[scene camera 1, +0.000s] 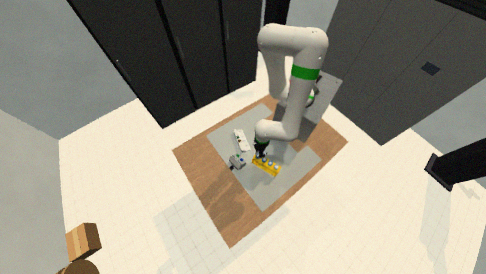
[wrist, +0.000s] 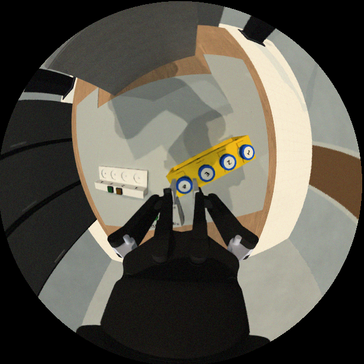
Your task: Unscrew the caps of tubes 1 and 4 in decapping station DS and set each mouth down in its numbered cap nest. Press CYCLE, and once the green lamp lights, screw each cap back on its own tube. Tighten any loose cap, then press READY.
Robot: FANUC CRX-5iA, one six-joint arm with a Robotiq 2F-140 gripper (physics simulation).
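Frame: origin at the arm's base, x back, y up, z left, level; centimetres.
Where they show: gripper, between the fingertips: point(scene camera 1: 258, 156).
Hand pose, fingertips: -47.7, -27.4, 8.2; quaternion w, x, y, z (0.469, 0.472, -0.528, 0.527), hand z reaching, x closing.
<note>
Each offset is from my fingertips to the top centre of the thing, as dx, dy, dz. "spot": to the spot under its first point. Level surfaces: height alone.
The yellow decapping station @(spot: +1.8, -10.8, +8.6) point(scene camera 1: 265, 168) point(wrist: 216, 164) holds a row of tubes with blue-rimmed, numbered white caps. Cap 1 point(wrist: 247, 152) is at the far right end in the wrist view, followed by cap 2 point(wrist: 228, 162) and cap 3 point(wrist: 206, 174). Cap 4 point(wrist: 184, 185) is at the near left end. My gripper point(scene camera 1: 258, 154) point(wrist: 184, 184) points down at that end and is shut on cap 4, one fingertip on each side. Whether cap 4 has risen from its tube cannot be told. The white cap nest strip @(spot: +1.0, -10.2, -23.5) point(scene camera 1: 241, 140) point(wrist: 122, 184) shows four round, unoccupied places.
A grey button box @(-13.3, -2.9, -8.8) point(scene camera 1: 237, 161) with a green and a blue button stands near the station; in the wrist view my fingers partly hide it. Small dark green and brown squares sit on the nest strip's front. The grey mat @(dy -11.3) point(scene camera 1: 262, 195) lies on the wooden table @(dy -11.6) point(scene camera 1: 220, 212).
</note>
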